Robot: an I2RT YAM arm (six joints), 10 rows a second.
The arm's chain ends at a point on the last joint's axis. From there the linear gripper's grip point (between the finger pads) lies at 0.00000 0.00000 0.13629 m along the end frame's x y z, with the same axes.
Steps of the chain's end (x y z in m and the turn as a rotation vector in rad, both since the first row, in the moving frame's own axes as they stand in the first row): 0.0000, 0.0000, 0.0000, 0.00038, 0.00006, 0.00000; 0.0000, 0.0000, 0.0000, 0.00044, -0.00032, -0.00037; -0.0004, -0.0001, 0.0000, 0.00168, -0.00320, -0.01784; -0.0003, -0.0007, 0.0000, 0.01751, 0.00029, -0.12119; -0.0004, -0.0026, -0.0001, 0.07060, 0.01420, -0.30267; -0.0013, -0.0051, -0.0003, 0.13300, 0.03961, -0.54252; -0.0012, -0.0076, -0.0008, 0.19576, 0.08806, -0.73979
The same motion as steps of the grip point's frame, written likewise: 0.0000, -0.0001, 0.0000, 0.00038, 0.00006, 0.00000; 0.0000, -0.0001, 0.0000, 0.00044, -0.00032, -0.00037; -0.0008, -0.0003, 0.0000, 0.00168, -0.00320, -0.01784; -0.0004, -0.0031, 0.0000, 0.01751, 0.00029, -0.12119; 0.0001, -0.0124, -0.0005, 0.07060, 0.01420, -0.30267; -0.0010, -0.0237, -0.0016, 0.13300, 0.03961, -0.54252; 0.0003, -0.0359, -0.0038, 0.19576, 0.08806, -0.73979
